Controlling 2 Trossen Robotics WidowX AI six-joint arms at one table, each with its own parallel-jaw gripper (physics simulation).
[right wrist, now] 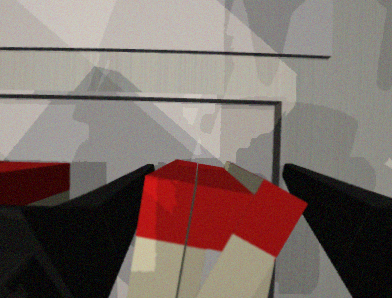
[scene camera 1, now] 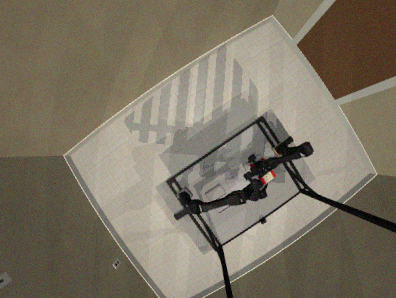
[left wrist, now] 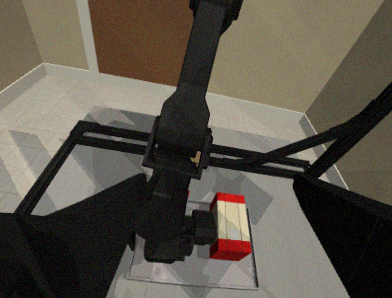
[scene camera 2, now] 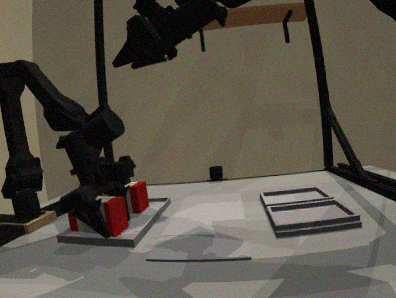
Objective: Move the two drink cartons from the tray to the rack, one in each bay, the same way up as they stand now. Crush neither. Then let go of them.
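Frame: origin at the left arm's base, x ahead, y left, z up, level; centimetres.
Where they show: left gripper, between the fingertips: [scene camera 1: 263, 178] [left wrist: 219, 180] [scene camera 2: 123, 66]; right gripper, between the fingertips: [right wrist: 217, 169] [scene camera 1: 251, 166] [scene camera 2: 119, 228]; left arm's base, origin of its link: [scene camera 1: 184, 195]; right arm's base, origin of its link: [scene camera 1: 280, 150] [scene camera 2: 28, 216].
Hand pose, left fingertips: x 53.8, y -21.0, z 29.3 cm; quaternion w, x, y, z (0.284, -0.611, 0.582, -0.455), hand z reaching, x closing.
Things, the pixels of their top centre, and the offset from my left fingertips. "spot": a spot on its surface instead.
- far carton, centre of its top: [left wrist: 232, 219] [scene camera 2: 120, 185] [scene camera 1: 268, 177] dx +8.3, dy -11.8, dz -26.3 cm
- two-bay rack, centre of its top: [scene camera 2: 301, 201] [scene camera 1: 219, 199] dx -34.0, dy -1.0, dz -31.7 cm
- small black box, a spot on its surface: [scene camera 2: 216, 173] [scene camera 1: 262, 219] spot: dx -17.9, dy -38.7, dz -30.7 cm
Two red-and-cream cartons stand on the grey tray [scene camera 2: 95, 242] [left wrist: 257, 272] [right wrist: 277, 145]. The near carton [scene camera 2: 117, 210] [right wrist: 165, 207] is between the right fingers, with a slanted red-and-cream part at its side. The far carton [scene camera 1: 268, 177] [scene camera 2: 140, 196] [left wrist: 232, 225] [right wrist: 35, 180] stands beside it, outside the fingers. My right gripper [scene camera 2: 118, 227] [right wrist: 217, 169] is open around the near carton, low over the tray. My left gripper [scene camera 2: 125, 65] [left wrist: 219, 180] is open and empty, high above the table. The two-bay rack [scene camera 2: 320, 231] at the right of scene camera 2 holds no carton.
A thin dark edge [scene camera 2: 198, 259] lies on the table between tray and rack. Black frame posts [scene camera 2: 320, 90] rise at the table's sides. A small black box [scene camera 2: 216, 173] [scene camera 1: 263, 220] is at the table's far edge. In the left wrist view the right arm covers part of the tray.
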